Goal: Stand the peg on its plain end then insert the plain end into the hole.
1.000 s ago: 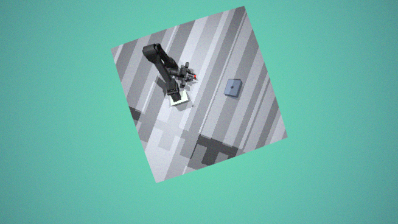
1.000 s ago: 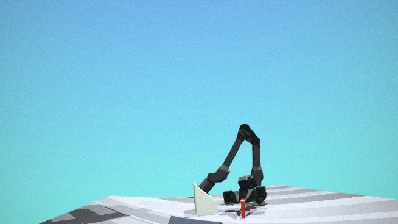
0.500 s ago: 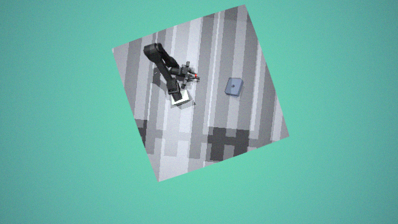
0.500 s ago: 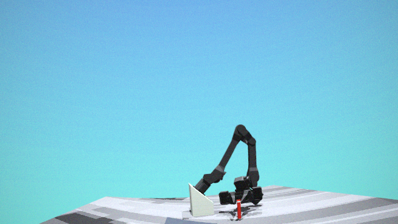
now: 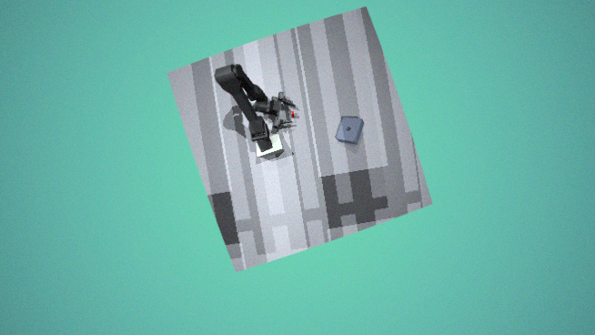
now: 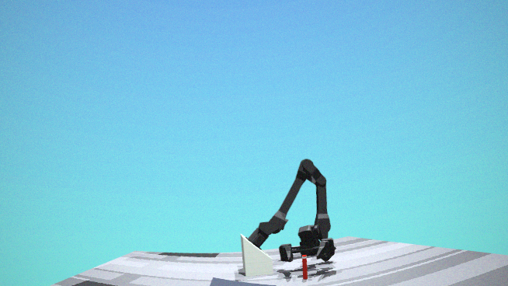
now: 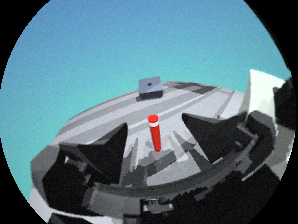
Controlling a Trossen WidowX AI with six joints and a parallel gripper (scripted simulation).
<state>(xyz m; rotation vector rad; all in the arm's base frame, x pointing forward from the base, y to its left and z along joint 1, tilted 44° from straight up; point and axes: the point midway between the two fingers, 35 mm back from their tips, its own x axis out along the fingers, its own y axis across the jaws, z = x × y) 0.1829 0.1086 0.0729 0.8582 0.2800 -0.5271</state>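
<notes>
Right now the red peg is 10 mm to the left of my gripper tip and 10 mm below it. From my gripper tip the other things lie so: sloped blue-grey panel: 250 mm ahead, 210 mm to the right, 10 mm below.
</notes>
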